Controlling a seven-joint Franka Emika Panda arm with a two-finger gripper.
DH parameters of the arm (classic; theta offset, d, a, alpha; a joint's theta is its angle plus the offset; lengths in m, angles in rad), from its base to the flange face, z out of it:
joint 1: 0 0.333 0 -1.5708
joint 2: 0 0 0 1.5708
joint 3: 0 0.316 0.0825 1.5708
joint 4: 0 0 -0.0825 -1.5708
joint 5: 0 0.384 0 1.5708
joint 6: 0 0 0.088 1.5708
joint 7: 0 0.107 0 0
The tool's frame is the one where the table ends.
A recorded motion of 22 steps. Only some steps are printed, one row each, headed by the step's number.
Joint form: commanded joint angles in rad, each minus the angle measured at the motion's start. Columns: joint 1, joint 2, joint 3, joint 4, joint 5, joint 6, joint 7.
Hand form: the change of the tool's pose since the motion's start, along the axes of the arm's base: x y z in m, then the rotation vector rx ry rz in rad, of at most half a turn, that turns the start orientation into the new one. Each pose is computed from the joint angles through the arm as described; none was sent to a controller.
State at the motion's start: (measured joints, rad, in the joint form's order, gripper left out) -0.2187 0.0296 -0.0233 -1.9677 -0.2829 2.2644 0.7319
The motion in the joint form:
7: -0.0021 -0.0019 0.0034 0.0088 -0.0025 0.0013 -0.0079
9: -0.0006 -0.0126 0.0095 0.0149 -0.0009 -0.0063 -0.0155
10: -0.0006 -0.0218 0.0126 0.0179 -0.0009 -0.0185 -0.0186
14: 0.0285 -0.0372 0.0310 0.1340 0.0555 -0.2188 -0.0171
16: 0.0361 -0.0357 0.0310 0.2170 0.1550 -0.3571 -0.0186
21: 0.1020 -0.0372 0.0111 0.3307 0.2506 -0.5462 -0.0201
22: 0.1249 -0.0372 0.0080 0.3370 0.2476 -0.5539 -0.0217
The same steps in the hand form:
7: 0.0014 0.0004 0.0057 -0.0065 -0.0089 0.0100
9: 0.0011 0.0048 0.0142 -0.0096 -0.0163 0.0221
10: -0.0006 0.0065 0.0197 -0.0116 -0.0156 0.0250
14: -0.0001 0.0303 0.0649 0.0386 0.0369 0.0052
16: -0.0033 0.0386 0.0900 0.1391 0.0738 -0.0296
21: -0.0099 0.0724 0.1271 0.2403 0.1354 -0.0086
22: -0.0090 0.0833 0.1294 0.2359 0.1398 0.0122

